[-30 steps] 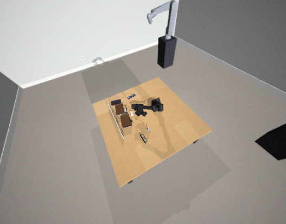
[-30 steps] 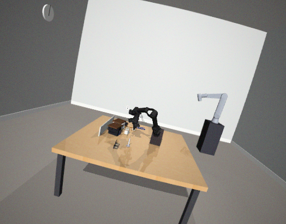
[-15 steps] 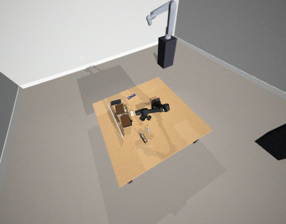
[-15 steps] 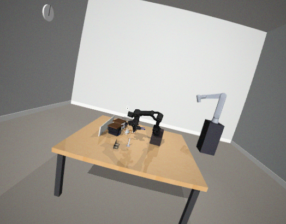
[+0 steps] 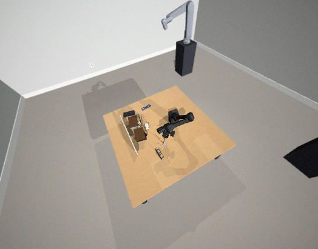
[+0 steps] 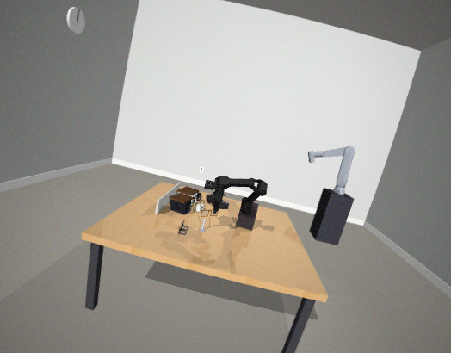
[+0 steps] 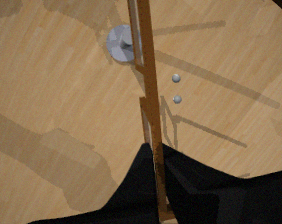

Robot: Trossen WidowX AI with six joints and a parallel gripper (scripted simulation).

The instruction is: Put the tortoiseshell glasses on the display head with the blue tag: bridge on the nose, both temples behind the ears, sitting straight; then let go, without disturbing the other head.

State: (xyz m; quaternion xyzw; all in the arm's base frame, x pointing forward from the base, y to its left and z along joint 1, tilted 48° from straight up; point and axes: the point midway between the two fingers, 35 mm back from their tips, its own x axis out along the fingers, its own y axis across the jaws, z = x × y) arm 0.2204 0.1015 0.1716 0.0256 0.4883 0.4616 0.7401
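Now: gripper tip 9 cm above the small grey stand, 5 cm to the right of it and 5 cm short of it. Also, from my gripper tip: dark case (65 cm to the right, 26 cm ahead, 10 cm below); white back panel (39 cm ahead, 30 cm to the right, 6 cm below); white block (30 cm to the right, 13 cm ahead, 9 cm below).
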